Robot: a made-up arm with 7 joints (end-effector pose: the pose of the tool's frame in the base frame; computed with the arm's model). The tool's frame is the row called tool.
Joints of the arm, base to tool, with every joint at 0 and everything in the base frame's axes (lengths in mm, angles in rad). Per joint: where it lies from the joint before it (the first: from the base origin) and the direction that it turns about. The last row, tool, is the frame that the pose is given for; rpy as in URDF.
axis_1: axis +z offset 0 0 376.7
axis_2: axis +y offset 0 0 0
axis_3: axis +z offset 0 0 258.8
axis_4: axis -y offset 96.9 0 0
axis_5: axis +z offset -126.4 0 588.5
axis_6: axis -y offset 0 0 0
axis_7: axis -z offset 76.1 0 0
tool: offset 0 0 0 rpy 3.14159 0 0
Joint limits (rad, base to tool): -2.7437..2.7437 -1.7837..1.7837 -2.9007..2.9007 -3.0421..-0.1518 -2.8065..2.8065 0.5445..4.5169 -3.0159..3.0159
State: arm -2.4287 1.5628 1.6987 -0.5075 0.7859 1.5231 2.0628
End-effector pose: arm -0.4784 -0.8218 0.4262 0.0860 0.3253 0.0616 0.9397
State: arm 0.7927 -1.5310 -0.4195 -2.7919 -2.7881 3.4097 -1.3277
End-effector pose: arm 0.2720 0.1085 0.6923 -0.4378 0.5150 0.0975 0.7305
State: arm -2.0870 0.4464 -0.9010 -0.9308 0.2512 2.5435 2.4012
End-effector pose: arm -0.6414 -0.3299 0.9593 -0.6743 -0.4198 0.5811 0.1772
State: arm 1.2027 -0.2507 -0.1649 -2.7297 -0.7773 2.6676 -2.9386
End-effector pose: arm 0.2324 0.5016 0.2678 -0.6676 0.7154 -0.0962 0.1825
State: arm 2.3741 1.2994 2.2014 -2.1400 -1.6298 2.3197 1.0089
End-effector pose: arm -0.2971 -0.4633 0.8222 0.2862 -0.7598 0.3826 0.4408
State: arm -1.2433 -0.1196 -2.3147 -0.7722 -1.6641 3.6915 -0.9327
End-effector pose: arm -0.4138 0.1818 1.0812 0.4650 -0.0089 -0.8658 0.1846
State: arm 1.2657 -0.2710 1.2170 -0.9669 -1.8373 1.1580 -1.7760
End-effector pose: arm -0.4888 0.1701 1.1524 0.0772 0.6472 0.3846 0.6537
